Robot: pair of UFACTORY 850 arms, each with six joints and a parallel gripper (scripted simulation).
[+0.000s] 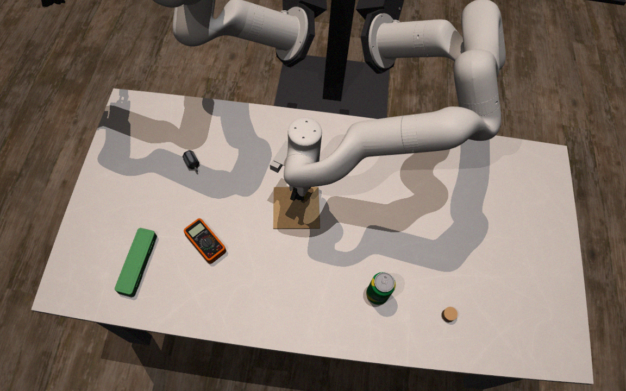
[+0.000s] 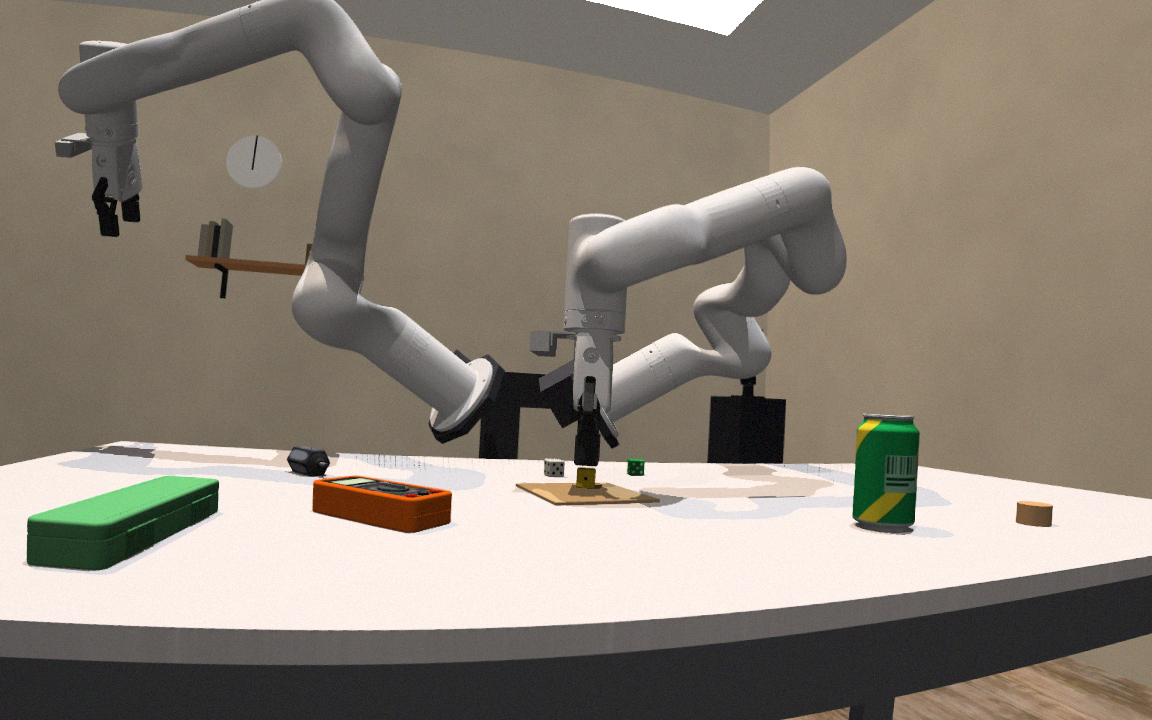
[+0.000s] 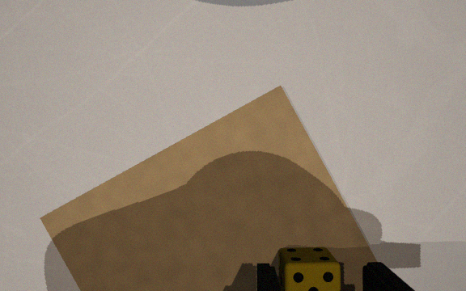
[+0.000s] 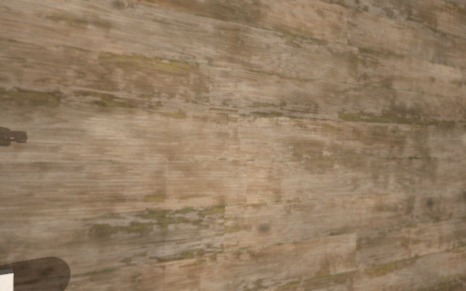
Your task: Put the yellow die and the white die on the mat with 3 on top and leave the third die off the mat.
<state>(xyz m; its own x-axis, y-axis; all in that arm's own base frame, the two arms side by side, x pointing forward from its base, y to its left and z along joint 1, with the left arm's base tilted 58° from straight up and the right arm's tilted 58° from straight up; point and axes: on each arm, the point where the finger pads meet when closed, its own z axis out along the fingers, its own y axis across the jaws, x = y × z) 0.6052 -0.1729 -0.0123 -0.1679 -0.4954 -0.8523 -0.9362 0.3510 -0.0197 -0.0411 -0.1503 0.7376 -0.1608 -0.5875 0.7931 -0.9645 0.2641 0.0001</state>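
Now: left hand 4 cm above the yellow die. Round my left hand: white die (13 cm behind, 4 cm below); green die (15 cm behind, 15 cm to the left, 4 cm below); tan mat (4 cm ahead, 2 cm to the right, 5 cm below).
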